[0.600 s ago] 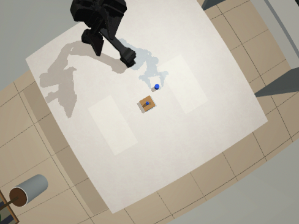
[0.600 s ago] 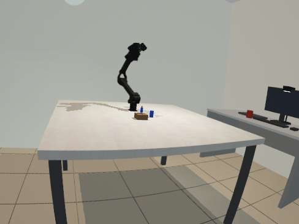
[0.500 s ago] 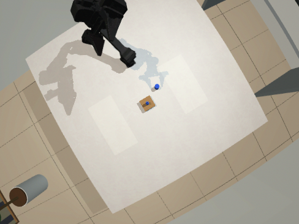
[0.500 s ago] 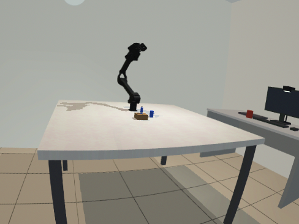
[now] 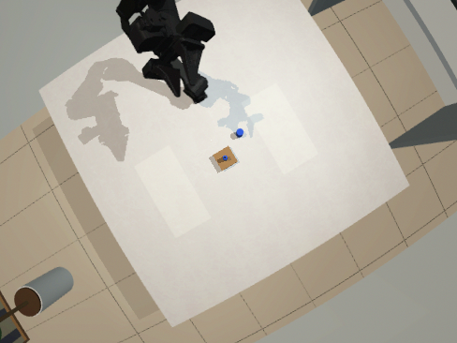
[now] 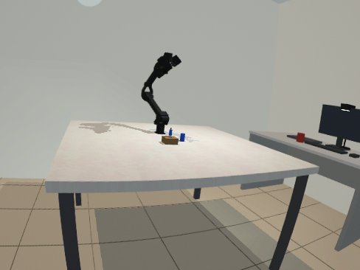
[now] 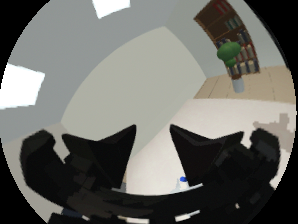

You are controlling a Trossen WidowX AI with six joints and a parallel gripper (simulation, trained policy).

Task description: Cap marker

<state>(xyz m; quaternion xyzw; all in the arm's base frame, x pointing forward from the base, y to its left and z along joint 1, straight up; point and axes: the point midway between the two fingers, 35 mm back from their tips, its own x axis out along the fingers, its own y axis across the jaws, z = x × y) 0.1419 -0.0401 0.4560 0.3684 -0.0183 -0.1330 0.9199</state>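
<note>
The blue cap is 43 cm below my gripper tip, 12 cm to the left of it and 7 cm ahead of it. The rest, counted from my gripper tip: brown holder block 44 cm below, 13 cm ahead, 1 cm to the left.
</note>
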